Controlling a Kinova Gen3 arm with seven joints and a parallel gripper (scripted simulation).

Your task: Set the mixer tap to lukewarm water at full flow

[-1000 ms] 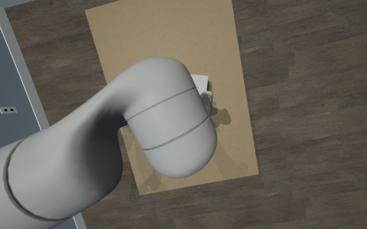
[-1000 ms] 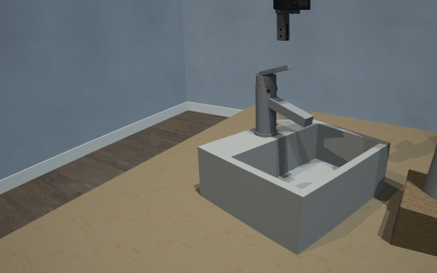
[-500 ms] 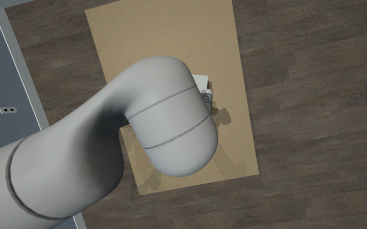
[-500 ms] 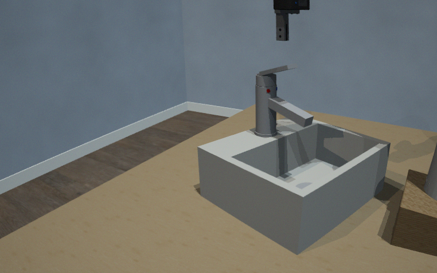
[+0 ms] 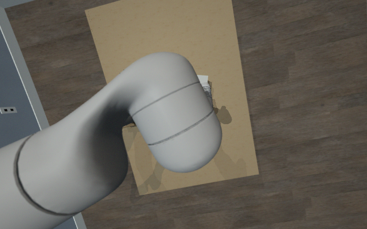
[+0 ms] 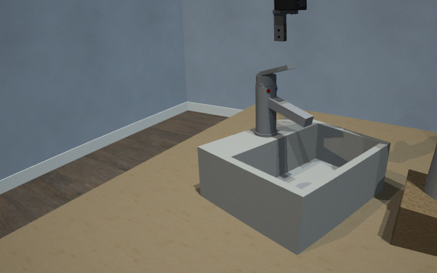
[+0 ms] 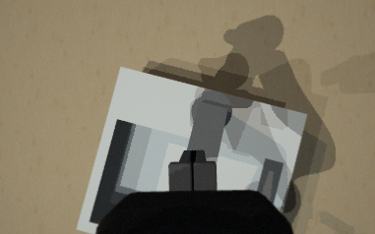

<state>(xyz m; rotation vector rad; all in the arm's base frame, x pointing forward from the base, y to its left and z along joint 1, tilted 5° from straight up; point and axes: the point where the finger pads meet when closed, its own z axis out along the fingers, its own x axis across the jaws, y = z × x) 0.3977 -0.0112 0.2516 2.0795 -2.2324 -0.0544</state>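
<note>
The flat lever is 10 mm ahead of my hand, 10 mm to the right of it and 80 mm below it. Round my hand: grey square sink: 70 mm behind, 20 mm to the left, 320 mm below; then grey mixer tap: 30 mm ahead, 20 mm to the right, 130 mm below.
</note>
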